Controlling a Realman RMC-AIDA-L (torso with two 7-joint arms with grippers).
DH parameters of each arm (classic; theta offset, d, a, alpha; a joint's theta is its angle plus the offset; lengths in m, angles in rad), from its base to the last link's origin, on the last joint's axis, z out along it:
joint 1: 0 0.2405 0 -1.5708
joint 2: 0 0 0 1.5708
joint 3: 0 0.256 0 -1.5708
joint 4: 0 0 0 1.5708
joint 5: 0 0.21 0 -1.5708
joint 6: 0 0 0 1.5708
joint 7: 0 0.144 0 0
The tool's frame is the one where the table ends.
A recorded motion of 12 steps. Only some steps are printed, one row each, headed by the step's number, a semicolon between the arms.
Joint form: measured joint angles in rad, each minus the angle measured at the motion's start. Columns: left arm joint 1, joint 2, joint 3, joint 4, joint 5, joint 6, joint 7; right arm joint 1, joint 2, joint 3, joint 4, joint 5, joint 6, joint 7.
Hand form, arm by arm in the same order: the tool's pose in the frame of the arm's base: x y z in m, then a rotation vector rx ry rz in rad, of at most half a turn. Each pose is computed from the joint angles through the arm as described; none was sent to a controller.
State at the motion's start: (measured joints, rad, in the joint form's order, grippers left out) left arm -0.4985 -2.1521 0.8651 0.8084 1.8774 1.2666 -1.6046; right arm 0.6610 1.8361 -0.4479 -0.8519 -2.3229 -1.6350 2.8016
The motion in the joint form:
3: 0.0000 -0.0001 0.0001 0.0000 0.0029 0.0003 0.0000; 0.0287 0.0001 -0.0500 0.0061 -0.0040 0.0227 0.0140
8: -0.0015 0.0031 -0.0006 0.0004 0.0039 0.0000 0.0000; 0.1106 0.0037 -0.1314 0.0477 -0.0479 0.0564 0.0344
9: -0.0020 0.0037 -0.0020 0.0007 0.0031 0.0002 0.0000; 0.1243 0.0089 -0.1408 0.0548 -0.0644 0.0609 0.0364
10: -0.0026 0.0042 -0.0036 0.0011 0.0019 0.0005 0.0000; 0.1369 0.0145 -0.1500 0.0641 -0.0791 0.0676 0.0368
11: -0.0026 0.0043 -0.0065 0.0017 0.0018 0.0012 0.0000; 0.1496 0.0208 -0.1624 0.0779 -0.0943 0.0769 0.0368
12: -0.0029 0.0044 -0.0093 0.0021 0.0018 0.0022 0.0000; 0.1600 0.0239 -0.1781 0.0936 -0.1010 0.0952 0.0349
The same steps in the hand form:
3: -0.2419 0.3619 -0.0124 -2.5149 -0.7909 -0.6607; 0.2667 0.3932 0.1442 -1.8974 2.0338 0.5785
8: -0.2422 0.3627 -0.0111 -2.5142 -0.7871 -0.6568; 0.2419 0.4126 0.1248 -1.9755 2.0078 0.4513
9: -0.2422 0.3630 -0.0105 -2.5126 -0.7864 -0.6581; 0.2387 0.4147 0.1198 -1.9865 2.0059 0.4225
10: -0.2420 0.3634 -0.0099 -2.5106 -0.7856 -0.6603; 0.2360 0.4167 0.1144 -1.9966 2.0040 0.3961
11: -0.2422 0.3635 -0.0092 -2.5081 -0.7859 -0.6621; 0.2337 0.4183 0.1075 -2.0070 2.0042 0.3647
12: -0.2422 0.3637 -0.0087 -2.5062 -0.7860 -0.6640; 0.2321 0.4209 0.1021 -2.0133 1.9968 0.3433

